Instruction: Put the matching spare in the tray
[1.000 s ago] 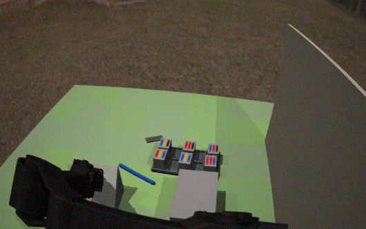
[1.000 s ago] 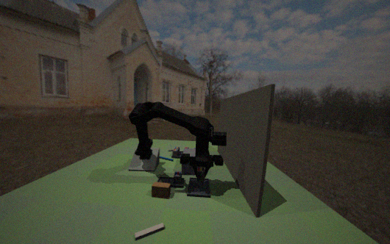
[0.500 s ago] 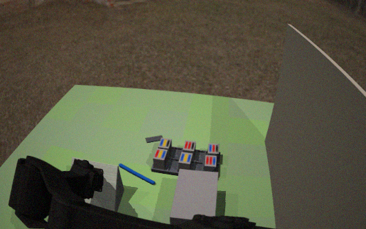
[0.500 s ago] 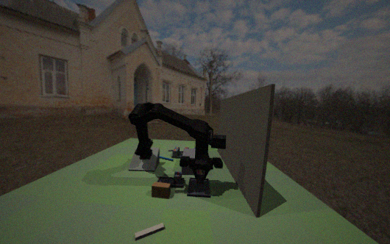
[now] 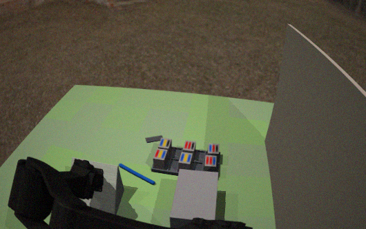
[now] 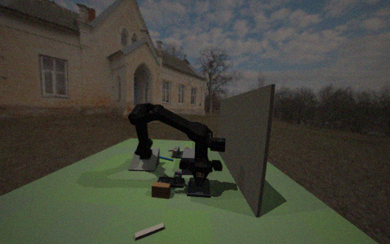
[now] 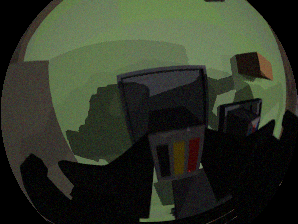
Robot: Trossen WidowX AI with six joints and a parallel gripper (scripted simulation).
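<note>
The dark tray lies 30 mm below my gripper tip. Round my gripper tip: brown box 160 mm behind, 50 mm to the right, 10 mm below; white bar 210 mm to the right, 160 mm behind, 30 mm below; grey box 200 mm to the left, 40 mm behind, 20 mm above.
</note>
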